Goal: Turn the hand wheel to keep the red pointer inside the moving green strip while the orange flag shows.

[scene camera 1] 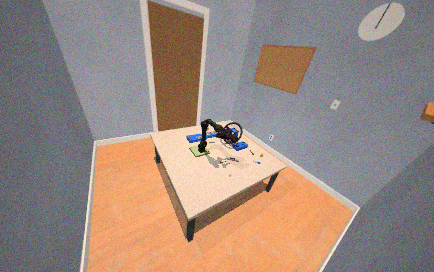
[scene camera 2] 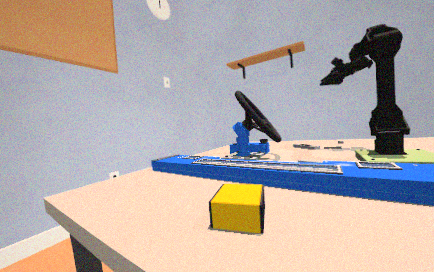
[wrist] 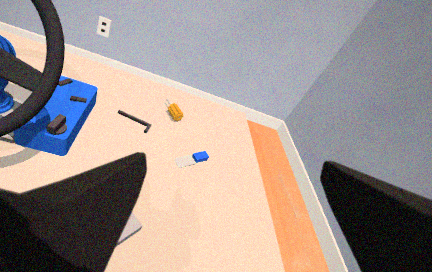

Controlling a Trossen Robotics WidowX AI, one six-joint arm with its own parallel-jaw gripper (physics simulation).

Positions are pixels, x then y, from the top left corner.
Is my gripper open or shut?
Open.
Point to a yellow block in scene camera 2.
241,207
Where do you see a black hand wheel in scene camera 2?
254,118
